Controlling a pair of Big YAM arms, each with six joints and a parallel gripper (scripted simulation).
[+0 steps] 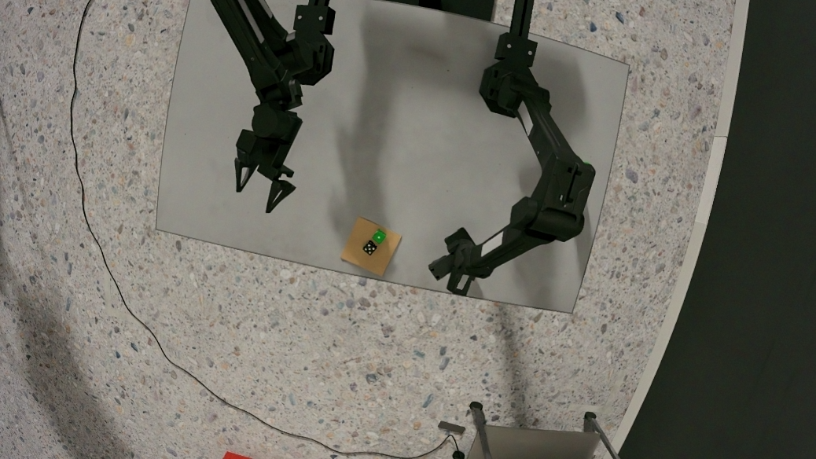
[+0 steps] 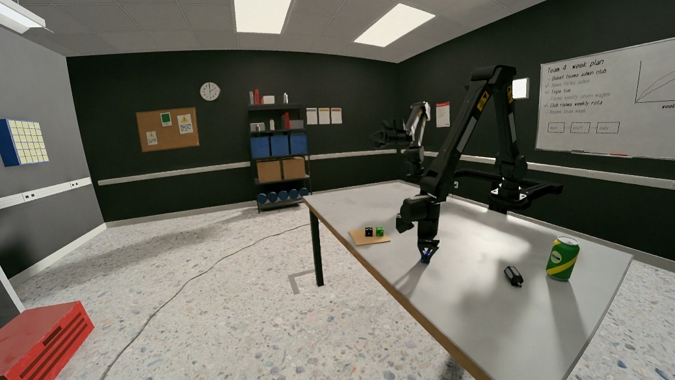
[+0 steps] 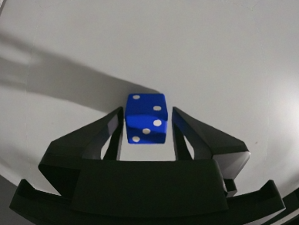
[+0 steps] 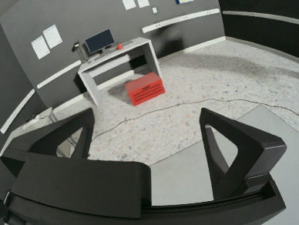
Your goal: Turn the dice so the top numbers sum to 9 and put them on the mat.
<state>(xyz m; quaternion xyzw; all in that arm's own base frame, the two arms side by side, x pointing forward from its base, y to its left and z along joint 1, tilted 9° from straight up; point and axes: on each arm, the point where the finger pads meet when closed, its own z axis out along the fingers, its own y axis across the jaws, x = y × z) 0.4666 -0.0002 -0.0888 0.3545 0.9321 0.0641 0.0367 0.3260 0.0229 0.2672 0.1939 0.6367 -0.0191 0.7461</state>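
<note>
My left hand is right at the blue die. The rest, counted from my left hand: black die: 6 cm ahead, 26 cm to the right; brown square mat: 6 cm ahead, 26 cm to the right, 1 cm below; green die: 2 cm ahead, 24 cm to the right.
</note>
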